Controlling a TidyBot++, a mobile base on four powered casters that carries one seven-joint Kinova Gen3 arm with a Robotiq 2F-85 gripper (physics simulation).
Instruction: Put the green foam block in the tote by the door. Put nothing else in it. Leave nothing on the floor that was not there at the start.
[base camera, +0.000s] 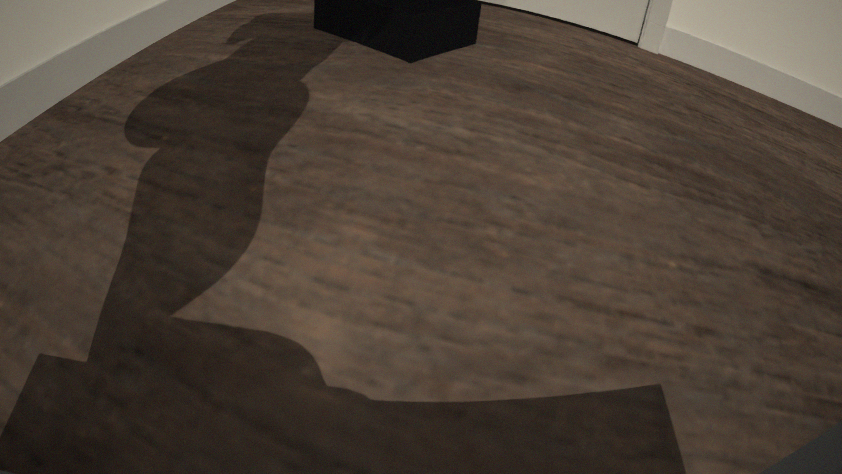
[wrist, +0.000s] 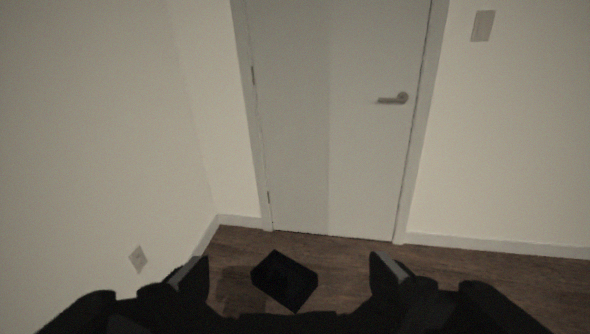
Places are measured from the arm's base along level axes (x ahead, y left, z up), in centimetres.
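Where they show: gripper, fingertip midpoint: (wrist: 289, 271).
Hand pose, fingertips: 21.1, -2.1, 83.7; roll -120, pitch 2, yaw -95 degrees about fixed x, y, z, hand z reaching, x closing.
Observation:
Things, the pixels of their centre, and the offset from my fingertips, as dx, dy, dz. "pt": a spot on its surface instead. Level surfaces: height alone.
- black tote, body centre: (base camera: 393, 13) (wrist: 284, 279) +90.4, +1.2, -118.4
- lever handle, surface spot: (wrist: 395, 99) pt +108.5, -56.7, -30.5
- wooden floor, its level: dz -123.4
A black tote (base camera: 400, 29) (wrist: 284, 280) stands on the floor in front of the door. In the base camera view it is at the top centre, cut off by the frame's edge. In the wrist view it shows low in the middle, in the gap between the fingers but well beyond them; its inside is too dark to make out. My gripper (wrist: 289, 271) is open and empty, its two fingers wide apart. The green foam block does not show in either view.
A closed white door (base camera: 577, 14) (wrist: 330, 125) with a lever handle (wrist: 395, 99) is behind the tote. White walls with baseboards run on the left and right. The arm's shadow (base camera: 206, 176) falls across the wooden floor (base camera: 500, 235). A dark grey edge (base camera: 819, 453) shows at the bottom right.

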